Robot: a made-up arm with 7 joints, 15 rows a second.
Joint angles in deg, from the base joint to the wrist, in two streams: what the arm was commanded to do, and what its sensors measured. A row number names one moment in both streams.
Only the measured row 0 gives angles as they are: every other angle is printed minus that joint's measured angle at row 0.
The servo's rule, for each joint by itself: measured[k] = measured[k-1] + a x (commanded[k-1-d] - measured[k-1]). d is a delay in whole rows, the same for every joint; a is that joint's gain. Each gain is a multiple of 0.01, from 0.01 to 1. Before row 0 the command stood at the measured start. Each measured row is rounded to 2 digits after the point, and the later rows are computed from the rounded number. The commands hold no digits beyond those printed.
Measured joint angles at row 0:
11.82, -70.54, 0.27, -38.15, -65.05, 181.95, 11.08
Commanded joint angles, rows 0 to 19:
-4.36, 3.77, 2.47, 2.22, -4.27, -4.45, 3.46
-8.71, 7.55, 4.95, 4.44, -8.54, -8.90, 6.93
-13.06, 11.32, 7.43, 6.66, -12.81, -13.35, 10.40
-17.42, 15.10, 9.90, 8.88, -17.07, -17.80, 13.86
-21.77, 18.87, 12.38, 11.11, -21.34, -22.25, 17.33
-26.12, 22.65, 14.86, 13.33, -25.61, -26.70, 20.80
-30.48, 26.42, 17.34, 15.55, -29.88, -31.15, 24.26
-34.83, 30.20, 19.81, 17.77, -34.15, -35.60, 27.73
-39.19, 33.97, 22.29, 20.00, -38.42, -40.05, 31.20
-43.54, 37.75, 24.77, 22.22, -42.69, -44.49, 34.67
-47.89, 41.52, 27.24, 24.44, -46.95, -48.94, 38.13
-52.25, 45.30, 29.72, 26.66, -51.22, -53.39, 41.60
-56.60, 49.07, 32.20, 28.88, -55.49, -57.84, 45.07
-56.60, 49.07, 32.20, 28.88, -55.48, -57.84, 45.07
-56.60, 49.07, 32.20, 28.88, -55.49, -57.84, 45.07
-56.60, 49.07, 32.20, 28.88, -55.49, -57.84, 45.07
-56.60, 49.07, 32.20, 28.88, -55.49, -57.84, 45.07
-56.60, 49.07, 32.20, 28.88, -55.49, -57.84, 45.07
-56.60, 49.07, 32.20, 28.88, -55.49, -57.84, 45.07
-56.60, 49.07, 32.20, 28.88, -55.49, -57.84, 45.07
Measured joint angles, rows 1 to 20:
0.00, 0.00, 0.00, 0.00, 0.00, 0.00, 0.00
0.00, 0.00, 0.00, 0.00, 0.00, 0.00, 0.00
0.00, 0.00, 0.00, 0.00, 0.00, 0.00, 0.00
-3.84, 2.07, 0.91, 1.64, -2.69, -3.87, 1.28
-8.13, 5.08, 2.40, 3.71, -6.38, -8.25, 3.37
-12.47, 8.51, 4.26, 5.89, -10.43, -12.69, 5.97
-16.83, 12.13, 6.35, 8.10, -14.61, -17.14, 8.89
-21.18, 15.84, 8.58, 10.33, -18.85, -21.59, 12.01
-25.53, 19.59, 10.90, 12.55, -23.11, -26.04, 15.26
-29.89, 23.35, 13.28, 14.77, -27.38, -30.49, 18.59
-34.24, 27.12, 15.70, 16.99, -31.65, -34.94, 21.97
-38.60, 30.89, 18.14, 19.22, -35.92, -39.39, 25.39
-42.95, 34.66, 20.59, 21.44, -40.19, -43.83, 28.82
-47.30, 38.43, 23.05, 23.66, -44.45, -48.28, 32.26
-51.66, 42.21, 25.52, 25.88, -48.72, -52.73, 35.72
-56.01, 45.98, 27.99, 28.10, -52.99, -57.18, 39.18
-56.53, 47.68, 29.55, 28.68, -54.56, -57.75, 41.36
-56.59, 48.44, 30.53, 28.83, -55.15, -57.83, 42.73
-56.60, 48.79, 31.15, 28.87, -55.36, -57.84, 43.60
-56.60, 48.94, 31.54, 28.88, -55.44, -57.84, 44.14
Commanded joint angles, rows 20 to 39:
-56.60, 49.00, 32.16, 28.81, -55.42, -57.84, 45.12
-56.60, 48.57, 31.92, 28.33, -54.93, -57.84, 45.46
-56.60, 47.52, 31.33, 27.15, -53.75, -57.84, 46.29
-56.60, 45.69, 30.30, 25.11, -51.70, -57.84, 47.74
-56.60, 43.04, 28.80, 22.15, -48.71, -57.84, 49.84
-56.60, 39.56, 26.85, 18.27, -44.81, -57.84, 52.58
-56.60, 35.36, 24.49, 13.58, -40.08, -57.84, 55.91
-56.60, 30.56, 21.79, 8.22, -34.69, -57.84, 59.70
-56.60, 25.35, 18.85, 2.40, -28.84, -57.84, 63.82
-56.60, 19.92, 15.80, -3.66, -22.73, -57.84, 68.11
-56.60, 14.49, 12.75, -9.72, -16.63, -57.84, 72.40
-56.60, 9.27, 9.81, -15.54, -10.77, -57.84, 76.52
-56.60, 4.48, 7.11, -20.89, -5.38, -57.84, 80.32
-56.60, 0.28, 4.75, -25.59, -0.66, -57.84, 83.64
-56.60, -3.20, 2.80, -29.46, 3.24, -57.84, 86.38
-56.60, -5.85, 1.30, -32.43, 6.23, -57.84, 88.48
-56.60, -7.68, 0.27, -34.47, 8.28, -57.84, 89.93
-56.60, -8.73, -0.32, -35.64, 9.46, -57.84, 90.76
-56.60, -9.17, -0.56, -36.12, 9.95, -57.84, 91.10
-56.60, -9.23, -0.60, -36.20, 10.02, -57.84, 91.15
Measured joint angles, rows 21 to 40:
-56.60, 49.01, 31.78, 28.88, -55.47, -57.84, 44.48
-56.60, 49.04, 31.94, 28.88, -55.48, -57.84, 44.70
-56.60, 49.06, 32.04, 28.88, -55.49, -57.84, 44.84
-56.60, 49.03, 32.08, 28.83, -55.45, -57.84, 44.94
-56.60, 48.78, 32.02, 28.46, -55.12, -57.84, 45.13
-56.60, 48.09, 31.76, 27.49, -54.26, -57.84, 45.56
-56.60, 46.77, 31.22, 25.73, -52.65, -57.84, 46.37
-56.60, 44.72, 30.32, 23.08, -50.17, -57.84, 47.65
-56.60, 41.88, 29.04, 19.52, -46.79, -57.84, 49.47
-56.60, 38.29, 27.36, 15.12, -42.56, -57.84, 51.85
-56.60, 34.04, 25.30, 10.01, -37.60, -57.84, 54.75
-56.60, 29.26, 22.91, 4.38, -32.08, -57.84, 58.11
-56.60, 24.12, 20.28, -1.57, -26.19, -57.84, 61.81
-56.60, 18.82, 17.49, -7.60, -20.17, -57.84, 65.73
-56.60, 13.57, 14.65, -13.48, -14.25, -57.84, 69.72
-56.60, 8.57, 11.86, -18.96, -8.66, -57.84, 73.64
-56.60, 4.01, 9.23, -23.87, -3.62, -57.84, 77.34
-56.60, 0.04, 6.85, -28.01, 0.70, -57.84, 80.68
-56.60, -3.20, 4.80, -31.28, 4.18, -57.84, 83.57
-56.60, -5.66, 3.12, -33.64, 6.76, -57.84, 85.92

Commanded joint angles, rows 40 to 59:
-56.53, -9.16, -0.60, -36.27, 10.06, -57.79, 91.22
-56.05, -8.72, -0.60, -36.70, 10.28, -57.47, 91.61
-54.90, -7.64, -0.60, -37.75, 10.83, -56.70, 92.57
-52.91, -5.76, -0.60, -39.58, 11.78, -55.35, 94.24
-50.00, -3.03, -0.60, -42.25, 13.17, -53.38, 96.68
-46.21, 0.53, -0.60, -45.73, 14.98, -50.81, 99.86
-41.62, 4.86, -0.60, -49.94, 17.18, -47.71, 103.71
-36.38, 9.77, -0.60, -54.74, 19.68, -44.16, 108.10
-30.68, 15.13, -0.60, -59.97, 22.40, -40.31, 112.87
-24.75, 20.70, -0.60, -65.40, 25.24, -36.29, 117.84
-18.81, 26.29, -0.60, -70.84, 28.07, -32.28, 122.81
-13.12, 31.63, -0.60, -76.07, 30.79, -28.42, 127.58
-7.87, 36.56, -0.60, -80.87, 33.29, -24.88, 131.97
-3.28, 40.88, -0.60, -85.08, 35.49, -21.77, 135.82
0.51, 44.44, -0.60, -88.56, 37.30, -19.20, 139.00
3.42, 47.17, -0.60, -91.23, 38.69, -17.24, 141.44
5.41, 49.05, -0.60, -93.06, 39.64, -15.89, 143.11
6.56, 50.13, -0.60, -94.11, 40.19, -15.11, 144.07
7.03, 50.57, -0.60, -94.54, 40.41, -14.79, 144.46
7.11, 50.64, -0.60, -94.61, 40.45, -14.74, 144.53
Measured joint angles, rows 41 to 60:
-56.60, -7.35, 1.85, -35.12, 8.46, -57.84, 87.71
-56.60, -8.35, 0.96, -35.86, 9.40, -57.84, 88.96
-56.60, -8.83, 0.38, -36.11, 9.79, -57.84, 89.77
-56.54, -9.01, 0.02, -36.23, 9.96, -57.80, 90.31
-56.11, -8.85, -0.21, -36.58, 10.16, -57.51, 90.79
-55.05, -8.18, -0.35, -37.45, 10.58, -56.81, 91.45
-53.17, -6.85, -0.44, -39.03, 11.34, -55.54, 92.48
-50.38, -4.75, -0.50, -41.41, 12.49, -53.66, 94.03
-46.71, -1.85, -0.54, -44.61, 14.06, -51.18, 96.19
-42.23, 1.84, -0.56, -48.55, 16.03, -48.16, 98.97
-37.08, 6.20, -0.57, -53.13, 18.33, -44.68, 102.35
-31.45, 11.11, -0.58, -58.19, 20.89, -40.88, 106.24
-25.55, 16.38, -0.59, -63.53, 23.63, -36.89, 110.53
-19.62, 21.83, -0.59, -68.94, 26.43, -32.88, 115.07
-13.90, 27.22, -0.59, -74.22, 29.18, -29.00, 119.70
-8.59, 32.36, -0.59, -79.14, 31.77, -25.42, 124.24
-3.92, 37.05, -0.59, -83.54, 34.11, -22.24, 128.52
-0.02, 41.11, -0.59, -87.25, 36.12, -19.60, 132.40
3.01, 44.44, -0.59, -90.20, 37.74, -17.55, 135.74
5.12, 46.98, -0.59, -92.32, 38.94, -16.11, 138.47

